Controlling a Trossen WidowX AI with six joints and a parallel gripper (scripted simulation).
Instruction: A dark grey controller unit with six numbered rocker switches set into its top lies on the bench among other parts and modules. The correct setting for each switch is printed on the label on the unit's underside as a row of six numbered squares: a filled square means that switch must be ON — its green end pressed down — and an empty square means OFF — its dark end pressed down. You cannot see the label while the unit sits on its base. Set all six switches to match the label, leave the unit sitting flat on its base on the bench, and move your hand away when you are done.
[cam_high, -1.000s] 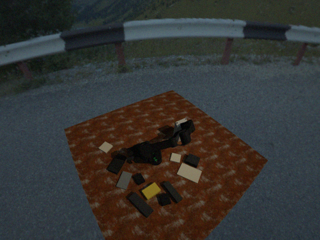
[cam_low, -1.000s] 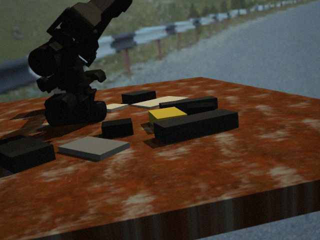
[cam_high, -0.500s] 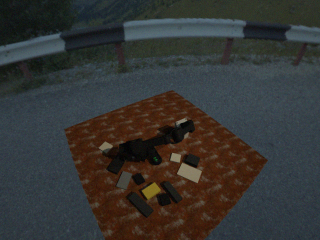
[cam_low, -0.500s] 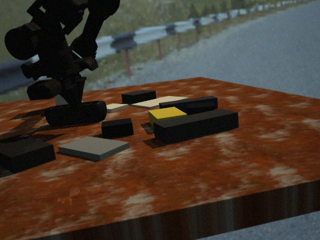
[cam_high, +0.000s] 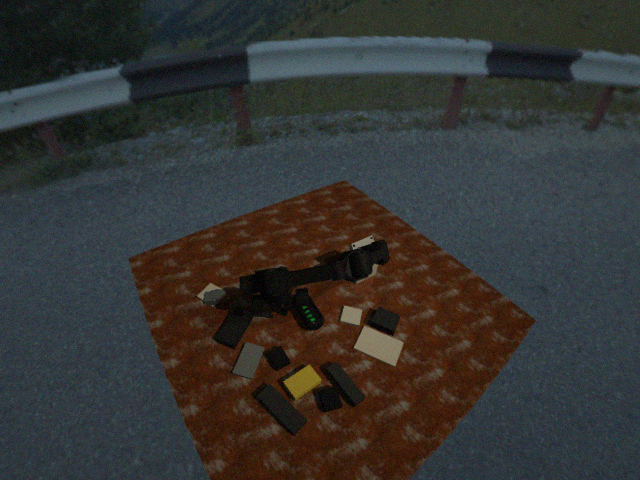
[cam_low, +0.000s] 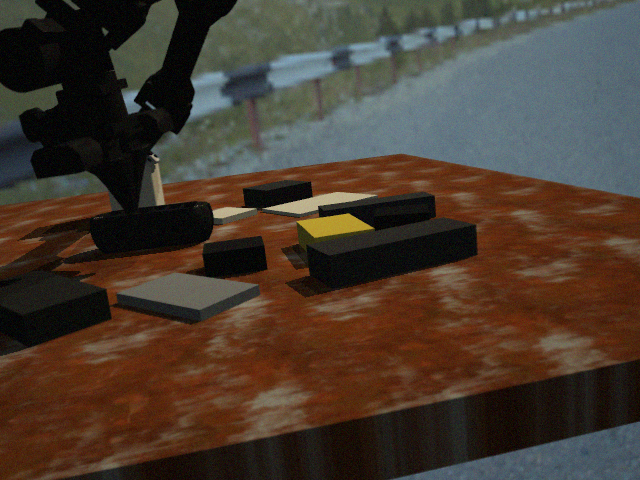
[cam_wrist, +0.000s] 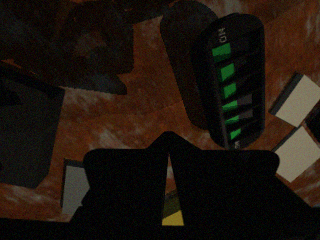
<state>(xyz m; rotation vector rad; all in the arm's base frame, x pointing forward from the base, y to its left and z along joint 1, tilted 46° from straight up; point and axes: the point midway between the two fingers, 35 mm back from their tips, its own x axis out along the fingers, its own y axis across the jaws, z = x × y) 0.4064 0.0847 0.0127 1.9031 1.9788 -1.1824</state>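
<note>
My gripper tip is 23 cm past the cream tile, 8 cm to the right of it and 6 cm above it. The rest, counted from my gripper tip: cream plate 25 cm behind, 24 cm to the left, 6 cm below; then grey plate 17 cm ahead, 8 cm to the left, 6 cm below; then yellow block 23 cm to the left, 5 cm below, 5 cm ahead.
</note>
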